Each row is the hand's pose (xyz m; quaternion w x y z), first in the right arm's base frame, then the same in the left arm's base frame.
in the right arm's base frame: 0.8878 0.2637 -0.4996 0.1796 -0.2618 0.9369 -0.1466
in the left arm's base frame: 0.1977 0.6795 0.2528 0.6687 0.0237 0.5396 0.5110
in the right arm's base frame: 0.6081 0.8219 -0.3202 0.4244 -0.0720 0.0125 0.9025
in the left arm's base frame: -0.4080 0.6392 0.4839 0.2654 -0.0871 -0.8298 0.4831
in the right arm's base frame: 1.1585 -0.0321 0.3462 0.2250 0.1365 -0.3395 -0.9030
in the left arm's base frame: 0.2293 -0.1428 -0.1933 0.0899 -0.6097 -0.3945 0.6816
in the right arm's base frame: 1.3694 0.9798 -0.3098 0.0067 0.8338 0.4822 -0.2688
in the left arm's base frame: 0.0078 0.1904 0.9637 0.4113 -0.5536 -0.4800 -0.5422
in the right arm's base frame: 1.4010 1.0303 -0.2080 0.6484 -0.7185 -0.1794 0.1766
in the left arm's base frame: -0.0422 0.0844 0.9769 0.8064 0.0209 -0.5057 -0.3059
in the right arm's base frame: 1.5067 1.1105 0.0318 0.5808 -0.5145 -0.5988 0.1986
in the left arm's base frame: -0.1148 -0.1794 0.9924 0.4512 0.0844 -0.7179 -0.5234
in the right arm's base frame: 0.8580 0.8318 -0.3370 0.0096 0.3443 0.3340 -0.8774
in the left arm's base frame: -0.2376 0.5122 0.6168 0.0921 -0.5361 -0.8338 0.0938
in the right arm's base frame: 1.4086 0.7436 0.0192 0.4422 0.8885 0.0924 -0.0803
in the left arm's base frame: 0.0500 -0.0818 0.6642 0.3751 -0.8394 0.0437 -0.3908
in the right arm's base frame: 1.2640 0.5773 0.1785 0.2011 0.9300 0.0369 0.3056
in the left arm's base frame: -0.0087 -0.1174 0.4011 0.5693 -0.5316 0.2610 -0.5702
